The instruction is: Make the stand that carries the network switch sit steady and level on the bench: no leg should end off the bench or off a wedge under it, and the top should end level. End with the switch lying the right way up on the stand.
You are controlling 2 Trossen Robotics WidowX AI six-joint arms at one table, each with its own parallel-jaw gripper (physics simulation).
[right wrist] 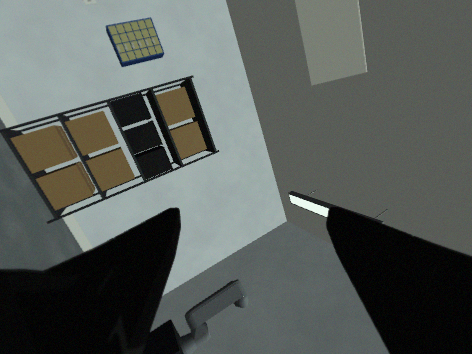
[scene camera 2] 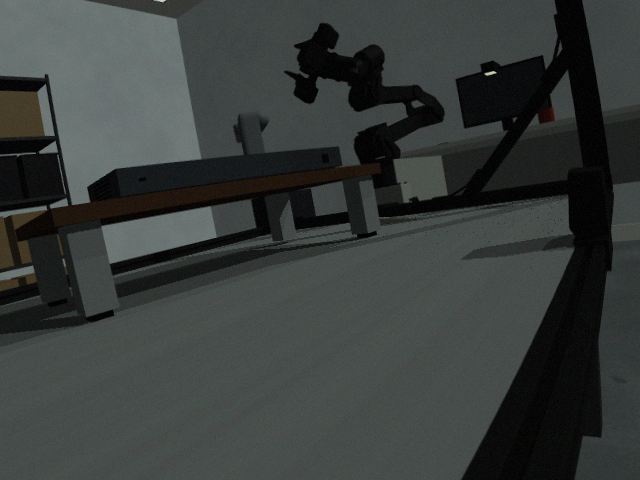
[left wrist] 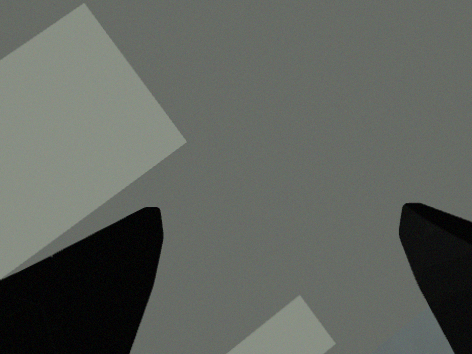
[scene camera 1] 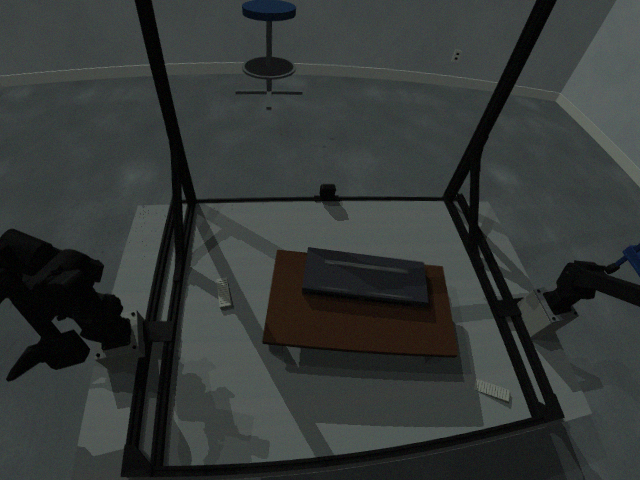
my left gripper: open, holds nothing
my right gripper: open, holds nothing
a dark network switch (scene camera 2: 123, 182): on a brown-topped stand (scene camera 2: 79, 227)
